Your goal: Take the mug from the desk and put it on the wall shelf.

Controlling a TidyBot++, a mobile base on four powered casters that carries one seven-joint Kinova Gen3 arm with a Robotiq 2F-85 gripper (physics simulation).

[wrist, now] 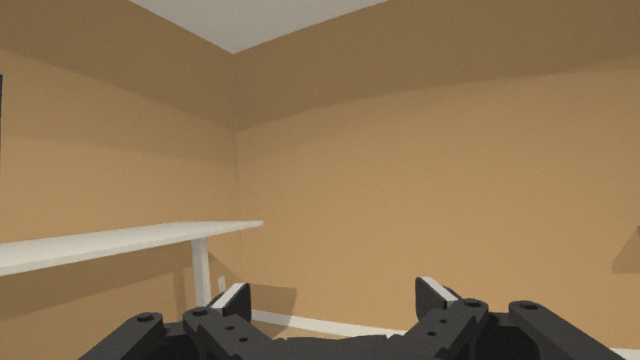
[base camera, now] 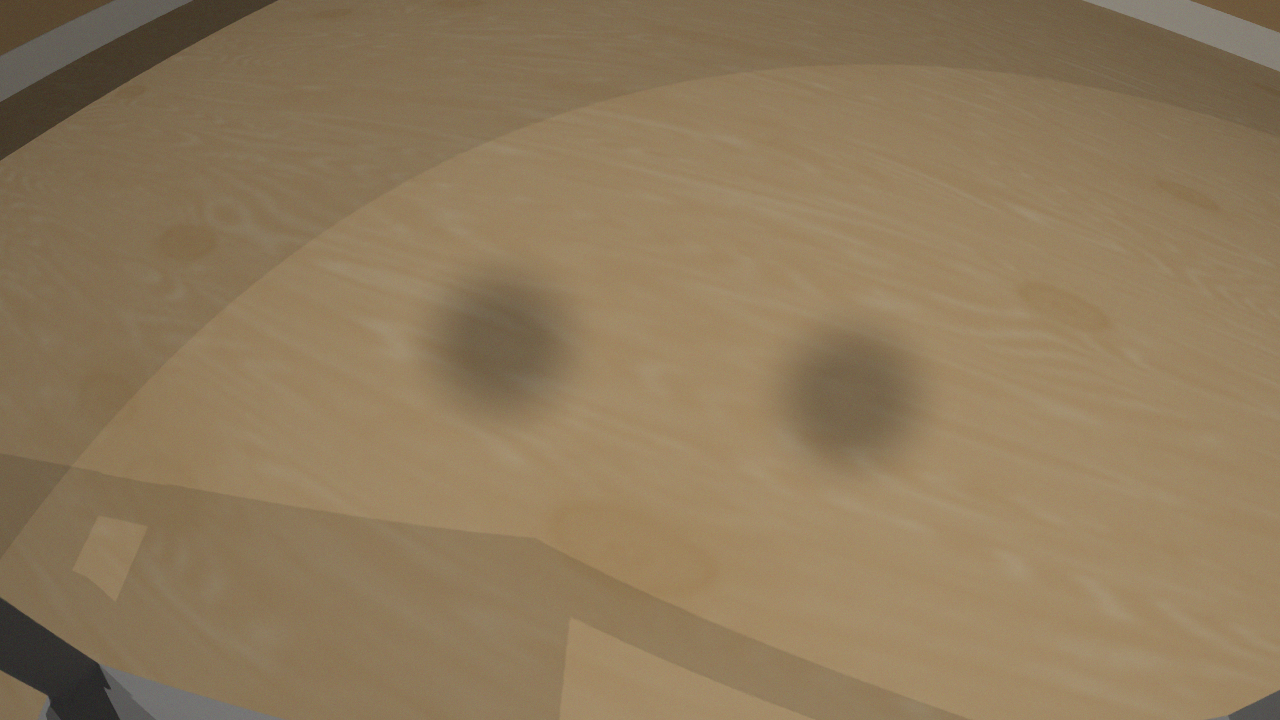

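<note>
My gripper (wrist: 333, 299) is open at the bottom of the wrist view, its two dark fingers wide apart with no object between them. A white desk (wrist: 150, 232) with a flat top and a pale leg stands at the left of the wrist view, along the left wall, farther off than the fingers. The part of its top that shows bears no mug. The mug and the wall shelf do not show in either view. The gripper does not show in the base camera view.
The wooden floor (base camera: 671, 223) has two round blurred shadows and an angular shadow near the robot's base. White baseboards (base camera: 1190, 22) (wrist: 325, 325) run along the walls. Two tan walls meet in a corner behind the desk. A small wall outlet (wrist: 221, 284) is beside the desk leg.
</note>
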